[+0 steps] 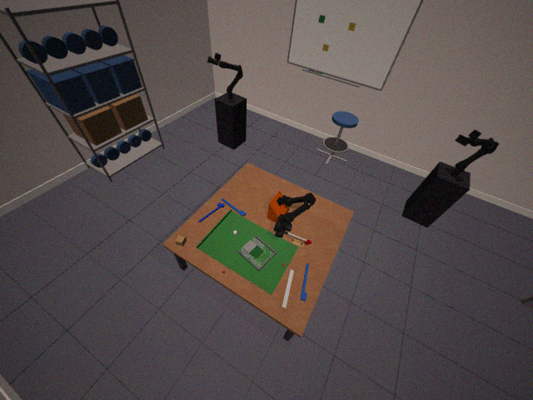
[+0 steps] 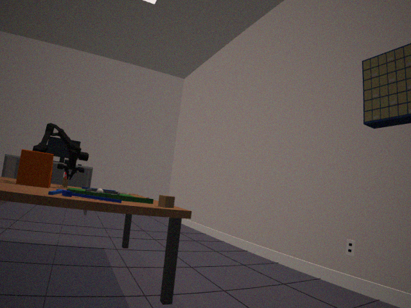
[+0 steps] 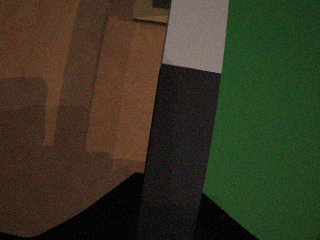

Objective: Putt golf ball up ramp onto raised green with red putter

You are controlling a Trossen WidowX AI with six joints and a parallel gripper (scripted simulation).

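The red putter lies 11 cm to the left of my gripper tip, 3 cm behind it and 2 cm above it. Also, from my gripper tip: white golf ball (36 cm to the right, 22 cm ahead, 4 cm below); then white bar (36 cm ahead, 27 cm to the left, 6 cm below); then green mat (26 cm ahead, 19 cm to the right, 6 cm below).
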